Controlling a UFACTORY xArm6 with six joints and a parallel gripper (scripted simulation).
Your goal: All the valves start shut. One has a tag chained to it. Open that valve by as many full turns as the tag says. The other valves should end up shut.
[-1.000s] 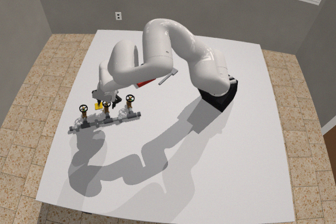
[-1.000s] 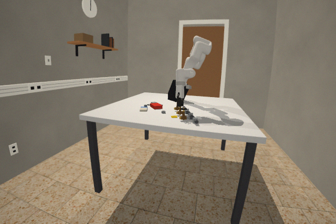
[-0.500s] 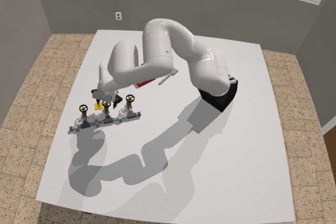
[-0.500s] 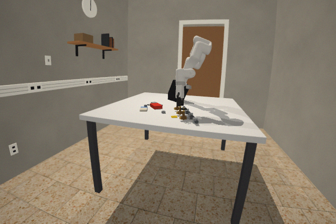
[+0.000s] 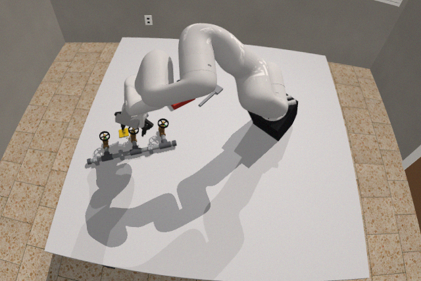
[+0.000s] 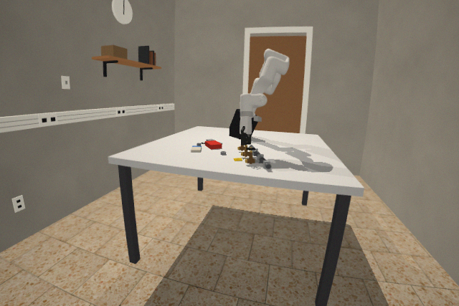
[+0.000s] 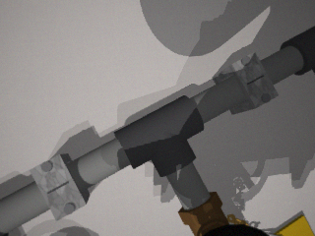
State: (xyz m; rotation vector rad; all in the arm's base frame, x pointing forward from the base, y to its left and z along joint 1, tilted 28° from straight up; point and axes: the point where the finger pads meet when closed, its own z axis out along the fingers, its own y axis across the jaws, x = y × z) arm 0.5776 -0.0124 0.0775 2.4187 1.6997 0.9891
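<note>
Now: the yellow tag 8 cm below my hand, 6 cm ahead of it and 3 cm to the right of it. Round my hand: red box 23 cm to the right, 20 cm behind, 7 cm below; then grey nut 14 cm to the right, 8 cm below, 3 cm behind; then blue block 32 cm to the right, 8 cm below, 8 cm behind.
</note>
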